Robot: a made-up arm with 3 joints. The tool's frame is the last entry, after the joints.
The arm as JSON. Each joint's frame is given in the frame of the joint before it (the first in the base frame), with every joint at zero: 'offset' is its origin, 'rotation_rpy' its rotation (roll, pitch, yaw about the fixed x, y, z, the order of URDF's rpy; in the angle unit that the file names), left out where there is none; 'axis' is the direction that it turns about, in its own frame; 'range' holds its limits. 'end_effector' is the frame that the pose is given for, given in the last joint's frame.
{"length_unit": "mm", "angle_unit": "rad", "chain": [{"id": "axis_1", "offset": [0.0, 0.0, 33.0], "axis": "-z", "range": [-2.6, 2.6]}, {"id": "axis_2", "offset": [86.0, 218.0, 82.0], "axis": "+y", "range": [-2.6, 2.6]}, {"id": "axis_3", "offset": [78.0, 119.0, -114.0], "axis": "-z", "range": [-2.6, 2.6]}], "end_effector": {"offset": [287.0, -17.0, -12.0]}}
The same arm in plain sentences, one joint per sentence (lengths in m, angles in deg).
The arm has three revolute joints in a row. What follows holds with every joint at zero, and every direction is one of the base frame's. The first joint lies 0.033 m along +z from the base frame's origin and rotates about -z, from -148.97 to 148.97 deg. The second joint lies 0.086 m along +x and 0.218 m along +y and 0.082 m along +z from the first joint and rotates about +y, from -148.97 to 148.97 deg. The third joint lies 0.078 m along +x and 0.119 m along +y and 0.114 m along -z from the second joint and rotates about -z, from -148.97 to 148.97 deg. The tool frame, which is the frame that the pose is given for, lies 0.287 m along +x and 0.017 m along -y and 0.012 m along -z from the third joint; its axes are parallel to the base frame's.
